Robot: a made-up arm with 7 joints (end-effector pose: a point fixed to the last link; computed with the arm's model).
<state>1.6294 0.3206 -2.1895 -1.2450 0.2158 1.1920 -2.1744</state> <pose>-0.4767 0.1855 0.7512 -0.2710 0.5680 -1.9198</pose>
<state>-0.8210 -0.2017 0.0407 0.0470 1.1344 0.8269 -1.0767</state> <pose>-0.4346 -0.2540 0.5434 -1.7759 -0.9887 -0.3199</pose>
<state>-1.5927 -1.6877 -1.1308 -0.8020 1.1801 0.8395 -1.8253</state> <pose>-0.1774 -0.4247 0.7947 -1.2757 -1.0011 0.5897</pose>
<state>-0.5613 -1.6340 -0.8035 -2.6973 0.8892 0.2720 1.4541</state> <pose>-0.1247 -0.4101 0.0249 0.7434 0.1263 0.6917</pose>
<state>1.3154 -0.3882 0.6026 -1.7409 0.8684 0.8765 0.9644</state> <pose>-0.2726 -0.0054 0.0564 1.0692 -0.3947 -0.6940</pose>
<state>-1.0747 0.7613 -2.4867 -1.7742 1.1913 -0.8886 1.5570</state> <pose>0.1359 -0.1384 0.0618 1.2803 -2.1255 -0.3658</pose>
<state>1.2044 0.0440 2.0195 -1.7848 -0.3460 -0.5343 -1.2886</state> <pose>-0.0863 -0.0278 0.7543 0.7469 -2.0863 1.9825</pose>
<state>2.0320 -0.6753 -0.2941 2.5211 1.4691 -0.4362 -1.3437</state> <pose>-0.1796 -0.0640 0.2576 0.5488 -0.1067 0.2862</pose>
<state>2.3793 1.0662 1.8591 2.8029 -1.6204 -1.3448 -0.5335</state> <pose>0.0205 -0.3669 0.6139 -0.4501 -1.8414 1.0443</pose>
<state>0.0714 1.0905 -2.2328 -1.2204 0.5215 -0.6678 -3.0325</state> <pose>0.0905 0.1898 0.0593 1.1990 -0.4683 0.5697</pose>
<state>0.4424 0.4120 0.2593 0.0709 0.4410 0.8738 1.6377</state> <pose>-0.3298 -0.2206 0.5526 -0.2016 2.1641 -0.5637</pose>
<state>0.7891 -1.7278 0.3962 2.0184 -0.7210 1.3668 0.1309</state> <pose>0.1148 0.1516 0.4584 -1.5561 -0.2324 2.2162</pose>
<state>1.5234 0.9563 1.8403 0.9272 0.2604 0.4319 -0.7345</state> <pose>-0.1156 -0.3780 0.6692 -0.6181 0.6880 0.0767</pose>
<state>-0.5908 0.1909 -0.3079 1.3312 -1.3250 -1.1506 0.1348</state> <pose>-0.5040 -0.2011 0.1850 1.8445 1.3509 0.2442</pose>
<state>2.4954 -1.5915 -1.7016 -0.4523 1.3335 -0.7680 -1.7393</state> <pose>-0.5005 0.1515 0.6192 1.5104 1.8038 -0.9718</pose>
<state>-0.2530 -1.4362 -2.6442 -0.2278 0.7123 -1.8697 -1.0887</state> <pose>-0.2965 0.0470 0.3153 0.0549 -0.4869 3.0543</pose>
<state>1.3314 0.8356 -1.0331 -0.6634 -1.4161 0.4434 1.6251</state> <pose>-0.3431 0.0110 0.2995 0.6429 0.7433 0.2912</pose>
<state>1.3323 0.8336 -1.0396 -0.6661 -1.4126 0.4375 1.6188</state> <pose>-0.3434 0.0144 0.2983 0.6549 0.7343 0.2885</pose>
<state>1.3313 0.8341 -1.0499 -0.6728 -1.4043 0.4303 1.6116</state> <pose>-0.3452 0.0195 0.2979 0.6728 0.7297 0.2795</pose>
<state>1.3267 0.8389 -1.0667 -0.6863 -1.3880 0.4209 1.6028</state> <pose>-0.3498 0.0276 0.2986 0.7002 0.7326 0.2595</pose>
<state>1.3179 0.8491 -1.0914 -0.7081 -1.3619 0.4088 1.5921</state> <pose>-0.3573 0.0396 0.3012 0.7393 0.7439 0.2254</pose>
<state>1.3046 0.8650 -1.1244 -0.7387 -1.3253 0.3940 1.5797</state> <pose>-0.3676 0.0562 0.3063 0.7906 0.7633 0.1750</pose>
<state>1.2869 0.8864 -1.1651 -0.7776 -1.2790 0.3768 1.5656</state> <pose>-0.3795 0.0775 0.3142 0.8526 0.7883 0.1069</pose>
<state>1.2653 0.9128 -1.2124 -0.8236 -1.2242 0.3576 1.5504</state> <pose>-0.3912 0.1036 0.3254 0.9233 0.8161 0.0210</pose>
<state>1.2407 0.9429 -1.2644 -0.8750 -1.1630 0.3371 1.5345</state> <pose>-0.4009 0.1340 0.3397 0.9992 0.8426 -0.0811</pose>
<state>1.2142 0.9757 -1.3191 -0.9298 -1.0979 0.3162 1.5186</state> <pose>-0.4066 0.1677 0.3564 1.0767 0.8650 -0.1968</pose>
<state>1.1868 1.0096 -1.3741 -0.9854 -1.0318 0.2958 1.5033</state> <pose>-0.4070 0.2028 0.3743 1.1515 0.8805 -0.3211</pose>
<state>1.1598 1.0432 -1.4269 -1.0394 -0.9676 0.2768 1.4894</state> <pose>-0.4017 0.2374 0.3920 1.2201 0.8884 -0.4478</pose>
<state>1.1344 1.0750 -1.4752 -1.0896 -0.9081 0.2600 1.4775</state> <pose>-0.3917 0.2693 0.4081 1.2798 0.8895 -0.5701</pose>
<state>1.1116 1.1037 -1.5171 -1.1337 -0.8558 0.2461 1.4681</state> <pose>-0.3788 0.2969 0.4216 1.3288 0.8855 -0.6811</pose>
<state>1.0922 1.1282 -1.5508 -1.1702 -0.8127 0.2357 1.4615</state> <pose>-0.3653 0.3189 0.4321 1.3661 0.8794 -0.7750</pose>
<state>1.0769 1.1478 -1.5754 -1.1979 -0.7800 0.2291 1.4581</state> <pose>-0.3535 0.3348 0.4396 1.3922 0.8744 -0.8473</pose>
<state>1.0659 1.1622 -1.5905 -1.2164 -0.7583 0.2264 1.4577</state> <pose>-0.3451 0.3449 0.4444 1.4075 0.8730 -0.8961</pose>
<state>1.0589 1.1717 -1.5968 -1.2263 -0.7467 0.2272 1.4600</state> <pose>-0.3406 0.3496 0.4470 1.4136 0.8761 -0.9225</pose>
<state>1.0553 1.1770 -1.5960 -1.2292 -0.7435 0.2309 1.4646</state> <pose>-0.3399 0.3502 0.4482 1.4125 0.8839 -0.9301</pose>
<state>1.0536 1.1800 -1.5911 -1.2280 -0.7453 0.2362 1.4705</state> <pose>-0.3413 0.3483 0.4484 1.4070 0.8944 -0.9269</pose>
